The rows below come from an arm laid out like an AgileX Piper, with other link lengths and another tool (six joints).
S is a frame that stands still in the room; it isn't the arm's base.
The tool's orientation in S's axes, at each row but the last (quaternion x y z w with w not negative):
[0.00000, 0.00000, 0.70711, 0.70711]
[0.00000, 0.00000, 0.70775, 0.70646]
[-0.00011, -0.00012, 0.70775, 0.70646]
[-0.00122, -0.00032, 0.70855, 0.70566]
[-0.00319, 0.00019, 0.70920, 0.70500]
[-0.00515, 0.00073, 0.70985, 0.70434]
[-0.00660, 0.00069, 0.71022, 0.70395]
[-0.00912, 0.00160, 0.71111, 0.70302]
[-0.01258, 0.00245, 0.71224, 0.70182]
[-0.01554, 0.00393, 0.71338, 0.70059]
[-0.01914, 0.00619, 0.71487, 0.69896]
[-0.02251, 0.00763, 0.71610, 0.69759]
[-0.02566, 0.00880, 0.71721, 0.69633]
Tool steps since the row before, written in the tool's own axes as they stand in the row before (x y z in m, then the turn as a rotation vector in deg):
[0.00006, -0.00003, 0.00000, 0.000, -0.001, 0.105]
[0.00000, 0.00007, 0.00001, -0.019, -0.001, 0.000]
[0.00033, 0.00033, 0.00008, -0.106, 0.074, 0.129]
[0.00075, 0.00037, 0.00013, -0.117, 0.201, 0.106]
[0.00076, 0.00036, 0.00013, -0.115, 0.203, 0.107]
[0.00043, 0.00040, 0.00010, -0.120, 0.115, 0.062]
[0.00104, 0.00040, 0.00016, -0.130, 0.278, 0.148]
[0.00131, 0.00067, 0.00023, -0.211, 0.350, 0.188]
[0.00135, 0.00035, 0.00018, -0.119, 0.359, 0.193]
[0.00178, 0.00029, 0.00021, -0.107, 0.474, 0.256]
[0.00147, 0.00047, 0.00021, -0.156, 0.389, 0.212]
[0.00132, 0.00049, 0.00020, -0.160, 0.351, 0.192]
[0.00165, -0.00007, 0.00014, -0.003, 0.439, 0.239]
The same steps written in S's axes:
[0.00003, 0.00006, 0.00000, 0.001, 0.000, 0.105]
[-0.00007, 0.00000, 0.00001, 0.001, -0.019, 0.000]
[-0.00033, 0.00033, 0.00008, -0.074, -0.106, 0.129]
[-0.00037, 0.00075, 0.00013, -0.201, -0.118, 0.106]
[-0.00037, 0.00076, 0.00012, -0.203, -0.116, 0.107]
[-0.00040, 0.00043, 0.00009, -0.114, -0.120, 0.062]
[-0.00041, 0.00104, 0.00015, -0.278, -0.131, 0.147]
[-0.00069, 0.00131, 0.00020, -0.350, -0.212, 0.187]
[-0.00037, 0.00135, 0.00015, -0.360, -0.120, 0.190]
[-0.00033, 0.00178, 0.00016, -0.476, -0.109, 0.251]
[-0.00051, 0.00147, 0.00015, -0.389, -0.157, 0.210]
[-0.00053, 0.00131, 0.00013, -0.351, -0.161, 0.191]
[0.00002, 0.00166, 0.00006, -0.444, -0.005, 0.229]

